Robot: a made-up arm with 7 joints. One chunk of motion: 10 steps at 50 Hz.
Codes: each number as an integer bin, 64 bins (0 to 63) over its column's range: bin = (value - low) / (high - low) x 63, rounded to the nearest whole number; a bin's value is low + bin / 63 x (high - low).
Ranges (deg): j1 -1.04..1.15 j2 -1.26..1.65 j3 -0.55..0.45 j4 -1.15..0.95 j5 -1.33..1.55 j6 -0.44..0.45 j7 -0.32..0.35
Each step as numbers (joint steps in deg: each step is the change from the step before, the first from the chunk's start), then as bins.
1 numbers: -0.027 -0.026 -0.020 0.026 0.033 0.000 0.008
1 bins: 29 27 33 35 30 31 31
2 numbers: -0.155 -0.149 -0.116 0.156 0.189 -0.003 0.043
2 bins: 25 24 27 39 33 31 34
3 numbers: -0.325 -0.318 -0.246 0.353 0.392 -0.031 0.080
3 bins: 21 20 19 45 38 29 38
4 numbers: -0.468 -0.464 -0.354 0.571 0.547 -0.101 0.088
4 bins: 16 17 12 52 41 24 38
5 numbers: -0.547 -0.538 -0.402 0.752 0.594 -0.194 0.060
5 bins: 14 16 9 57 42 17 36
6 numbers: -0.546 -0.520 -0.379 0.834 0.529 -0.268 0.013
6 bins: 14 16 11 60 41 12 31
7 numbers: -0.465 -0.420 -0.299 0.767 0.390 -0.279 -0.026
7 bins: 17 18 16 58 38 11 28
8 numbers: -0.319 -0.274 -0.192 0.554 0.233 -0.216 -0.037
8 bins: 21 21 23 51 34 16 27
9 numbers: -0.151 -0.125 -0.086 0.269 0.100 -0.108 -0.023
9 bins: 26 25 29 43 31 24 28
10 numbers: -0.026 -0.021 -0.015 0.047 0.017 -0.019 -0.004
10 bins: 29 27 34 36 29 30 30
